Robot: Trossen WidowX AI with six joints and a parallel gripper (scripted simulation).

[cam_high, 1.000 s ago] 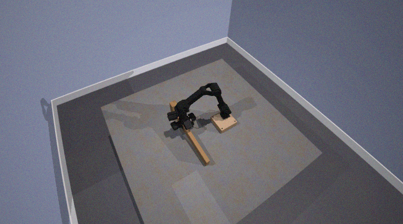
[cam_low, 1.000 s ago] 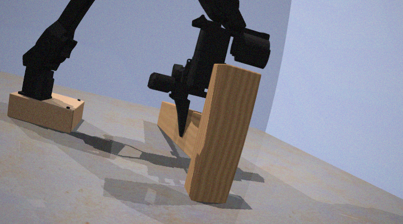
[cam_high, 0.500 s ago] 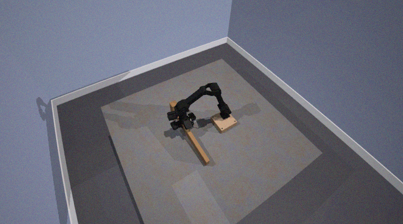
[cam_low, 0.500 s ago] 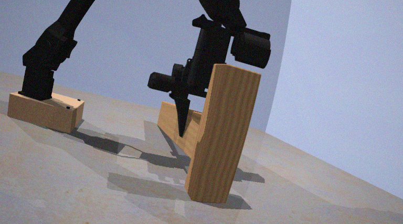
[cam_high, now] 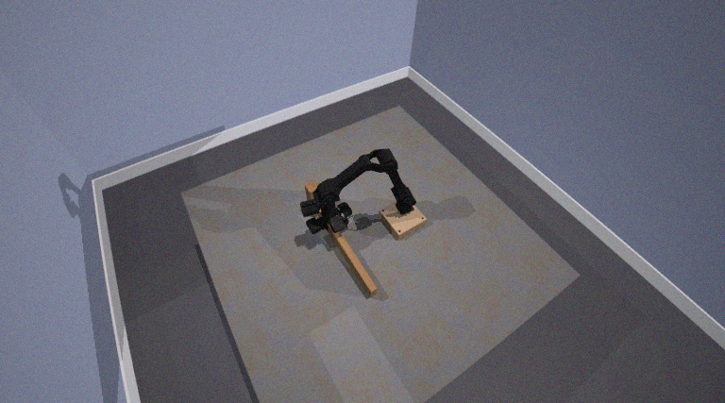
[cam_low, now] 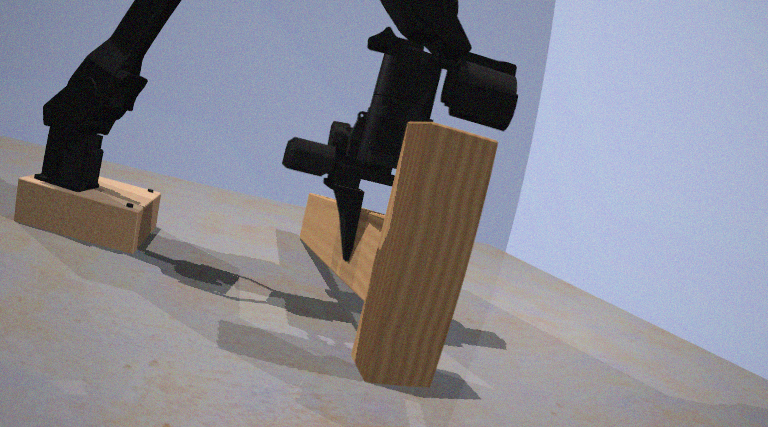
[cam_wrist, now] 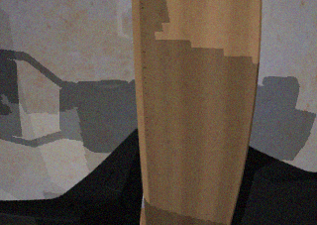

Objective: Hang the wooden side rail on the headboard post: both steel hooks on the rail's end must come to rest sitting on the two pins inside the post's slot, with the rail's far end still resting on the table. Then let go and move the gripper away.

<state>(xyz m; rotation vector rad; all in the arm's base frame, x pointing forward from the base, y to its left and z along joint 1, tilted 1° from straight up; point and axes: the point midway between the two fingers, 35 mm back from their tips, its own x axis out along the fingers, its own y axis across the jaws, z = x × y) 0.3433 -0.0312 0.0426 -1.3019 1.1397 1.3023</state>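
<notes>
Right now the headboard post is 14 cm to the right of my gripper tip, 4 cm above it and 2 cm ahead of it.
</notes>
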